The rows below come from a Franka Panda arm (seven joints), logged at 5 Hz.
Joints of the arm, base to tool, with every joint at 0 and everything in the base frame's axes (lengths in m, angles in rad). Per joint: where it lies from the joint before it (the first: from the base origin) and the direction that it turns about. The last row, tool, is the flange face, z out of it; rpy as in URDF.
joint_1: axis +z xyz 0 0 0.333
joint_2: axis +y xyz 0 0 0
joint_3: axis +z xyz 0 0 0.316
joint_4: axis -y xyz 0.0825 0 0
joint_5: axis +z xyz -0.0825 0 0.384
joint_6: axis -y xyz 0 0 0
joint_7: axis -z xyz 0.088 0 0
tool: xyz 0 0 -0.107 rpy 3.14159 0 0
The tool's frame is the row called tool.
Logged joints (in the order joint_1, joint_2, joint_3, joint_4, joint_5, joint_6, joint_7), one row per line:
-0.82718, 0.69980, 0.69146, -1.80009, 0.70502, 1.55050, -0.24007
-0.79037, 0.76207, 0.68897, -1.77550, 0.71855, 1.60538, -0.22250
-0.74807, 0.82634, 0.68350, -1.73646, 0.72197, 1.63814, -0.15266
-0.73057, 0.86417, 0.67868, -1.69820, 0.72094, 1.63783, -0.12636
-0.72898, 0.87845, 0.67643, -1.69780, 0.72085, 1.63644, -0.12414
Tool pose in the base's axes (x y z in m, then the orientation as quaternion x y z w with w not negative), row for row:
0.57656, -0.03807, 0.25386, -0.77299, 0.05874, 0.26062, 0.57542
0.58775, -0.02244, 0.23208, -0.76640, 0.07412, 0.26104, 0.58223
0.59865, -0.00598, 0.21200, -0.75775, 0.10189, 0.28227, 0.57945
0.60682, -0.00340, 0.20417, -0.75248, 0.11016, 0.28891, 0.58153
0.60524, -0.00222, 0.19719, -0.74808, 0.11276, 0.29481, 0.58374
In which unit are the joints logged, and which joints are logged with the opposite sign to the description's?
The joints are logged in radians. Opposite sign: none.
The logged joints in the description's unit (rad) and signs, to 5 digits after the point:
-0.82718, 0.69980, 0.69146, -1.80009, 0.70502, 1.55050, -0.24007
-0.79037, 0.76207, 0.68897, -1.77550, 0.71855, 1.60538, -0.22250
-0.74807, 0.82634, 0.68350, -1.73646, 0.72197, 1.63814, -0.15266
-0.73057, 0.86417, 0.67868, -1.69820, 0.72094, 1.63783, -0.12636
-0.72898, 0.87845, 0.67643, -1.69780, 0.72085, 1.63644, -0.12414

